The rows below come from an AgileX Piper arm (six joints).
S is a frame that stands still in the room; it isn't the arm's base.
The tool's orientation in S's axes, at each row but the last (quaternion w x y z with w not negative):
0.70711, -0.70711, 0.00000, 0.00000
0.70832, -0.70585, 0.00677, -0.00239
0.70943, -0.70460, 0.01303, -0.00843
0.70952, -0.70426, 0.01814, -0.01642
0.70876, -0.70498, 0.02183, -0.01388
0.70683, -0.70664, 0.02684, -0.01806
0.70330, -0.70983, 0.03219, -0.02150
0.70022, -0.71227, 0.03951, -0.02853
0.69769, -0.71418, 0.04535, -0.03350
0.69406, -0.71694, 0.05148, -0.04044
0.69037, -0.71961, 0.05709, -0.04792
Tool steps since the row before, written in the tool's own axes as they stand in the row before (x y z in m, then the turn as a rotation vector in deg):
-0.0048, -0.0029, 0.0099, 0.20, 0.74, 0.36
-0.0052, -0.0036, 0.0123, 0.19, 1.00, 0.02
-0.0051, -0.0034, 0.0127, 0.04, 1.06, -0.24
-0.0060, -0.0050, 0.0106, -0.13, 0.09, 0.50
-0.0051, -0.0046, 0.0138, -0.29, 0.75, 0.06
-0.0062, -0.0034, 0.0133, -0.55, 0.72, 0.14
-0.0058, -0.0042, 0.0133, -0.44, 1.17, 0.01
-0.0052, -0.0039, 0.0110, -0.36, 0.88, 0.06
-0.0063, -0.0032, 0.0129, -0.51, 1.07, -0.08
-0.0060, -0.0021, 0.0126, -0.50, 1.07, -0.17
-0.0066, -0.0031, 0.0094, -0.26, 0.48, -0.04
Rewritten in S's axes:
-0.0048, 0.0099, 0.0029, 0.20, 0.36, -0.74
-0.0050, 0.0124, 0.0037, 0.18, 0.02, -1.00
-0.0047, 0.0128, 0.0035, 0.03, -0.23, -1.06
-0.0055, 0.0108, 0.0051, -0.11, 0.51, -0.09
-0.0043, 0.0140, 0.0047, -0.29, 0.08, -0.75
-0.0053, 0.0137, 0.0035, -0.55, 0.18, -0.71
-0.0047, 0.0137, 0.0042, -0.46, 0.03, -1.16
-0.0041, 0.0115, 0.0038, -0.37, 0.08, -0.88
-0.0048, 0.0136, 0.0030, -0.53, -0.05, -1.06
-0.0043, 0.0133, 0.0018, -0.54, -0.14, -1.06
-0.0051, 0.0104, 0.0028, -0.27, -0.02, -0.48

